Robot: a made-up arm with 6 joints. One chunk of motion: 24 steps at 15 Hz.
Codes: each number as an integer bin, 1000 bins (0 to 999) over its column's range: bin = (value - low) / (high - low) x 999, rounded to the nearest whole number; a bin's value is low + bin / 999 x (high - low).
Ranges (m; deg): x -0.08..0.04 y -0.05..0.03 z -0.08..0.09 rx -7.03..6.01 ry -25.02..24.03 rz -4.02..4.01
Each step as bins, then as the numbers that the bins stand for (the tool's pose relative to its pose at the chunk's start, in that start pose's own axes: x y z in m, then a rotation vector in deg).
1 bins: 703 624 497 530 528 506
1 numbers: 0.0044 0.0000 0.0046 -0.11 0.90 0.05
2 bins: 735 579 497 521 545 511
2 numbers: 0.0083 -0.0036 0.0046 -0.23 1.74 0.09
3 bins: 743 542 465 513 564 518
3 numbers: 0.0092 -0.0066 -0.0009 -0.33 2.67 0.14
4 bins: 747 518 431 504 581 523
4 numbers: 0.0097 -0.0085 -0.0067 -0.45 3.51 0.18
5 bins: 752 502 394 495 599 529
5 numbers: 0.0103 -0.0098 -0.0130 -0.57 4.39 0.23
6 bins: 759 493 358 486 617 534
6 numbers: 0.0112 -0.0105 -0.0191 -0.69 5.27 0.27
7 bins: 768 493 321 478 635 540
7 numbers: 0.0123 -0.0105 -0.0254 -0.79 6.16 0.32
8 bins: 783 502 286 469 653 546
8 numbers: 0.0141 -0.0098 -0.0313 -0.91 7.04 0.37
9 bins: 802 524 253 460 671 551
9 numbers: 0.0163 -0.0080 -0.0369 -1.03 7.93 0.41
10 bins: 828 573 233 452 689 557
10 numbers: 0.0195 -0.0041 -0.0404 -1.13 8.81 0.46
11 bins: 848 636 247 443 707 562
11 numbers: 0.0219 0.0009 -0.0380 -1.25 9.69 0.50
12 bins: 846 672 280 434 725 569
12 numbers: 0.0216 0.0038 -0.0324 -1.36 10.58 0.55
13 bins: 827 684 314 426 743 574
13 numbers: 0.0193 0.0048 -0.0266 -1.47 11.46 0.59
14 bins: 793 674 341 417 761 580
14 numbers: 0.0153 0.0040 -0.0220 -1.59 12.34 0.64
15 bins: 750 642 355 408 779 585
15 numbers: 0.0101 0.0014 -0.0196 -1.70 13.23 0.68
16 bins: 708 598 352 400 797 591
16 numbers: 0.0050 -0.0021 -0.0201 -1.81 14.11 0.73
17 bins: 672 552 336 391 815 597
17 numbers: 0.0007 -0.0058 -0.0228 -1.93 15.00 0.78
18 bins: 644 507 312 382 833 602
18 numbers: -0.0026 -0.0094 -0.0269 -2.04 15.88 0.82
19 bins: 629 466 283 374 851 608
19 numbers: -0.0044 -0.0127 -0.0318 -2.15 16.76 0.87
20 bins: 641 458 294 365 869 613
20 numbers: -0.0030 -0.0133 -0.0300 -2.27 17.65 0.91
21 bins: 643 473 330 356 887 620
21 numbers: -0.0028 -0.0121 -0.0238 -2.38 18.53 0.96
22 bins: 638 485 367 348 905 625
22 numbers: -0.0034 -0.0112 -0.0175 -2.49 19.41 1.00
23 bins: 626 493 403 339 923 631
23 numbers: -0.0048 -0.0105 -0.0114 -2.61 20.30 1.05
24 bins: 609 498 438 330 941 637
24 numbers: -0.0068 -0.0101 -0.0055 -2.72 21.18 1.10
